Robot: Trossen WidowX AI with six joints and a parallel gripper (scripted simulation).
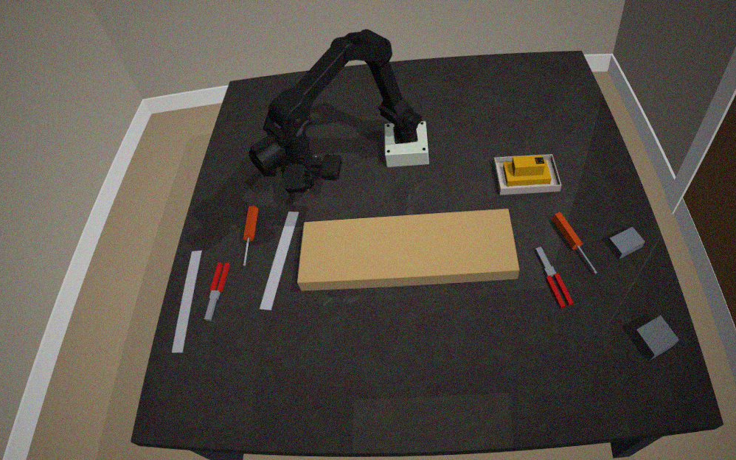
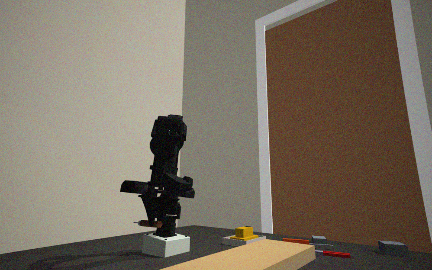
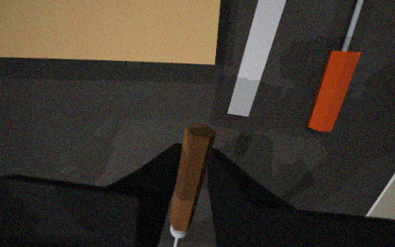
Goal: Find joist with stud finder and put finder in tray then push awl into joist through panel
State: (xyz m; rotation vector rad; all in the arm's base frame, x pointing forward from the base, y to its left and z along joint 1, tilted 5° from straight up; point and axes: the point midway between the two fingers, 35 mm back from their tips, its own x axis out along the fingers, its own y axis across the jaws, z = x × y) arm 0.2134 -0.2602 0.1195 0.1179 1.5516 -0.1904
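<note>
Now: gripper tip 5 cm past the awl and 1 cm to the right of it. Also, from my gripper tip: white tray (6 cm behind, 58 cm to the left, 11 cm below); yellow stud finder (6 cm behind, 59 cm to the left, 8 cm below).
</note>
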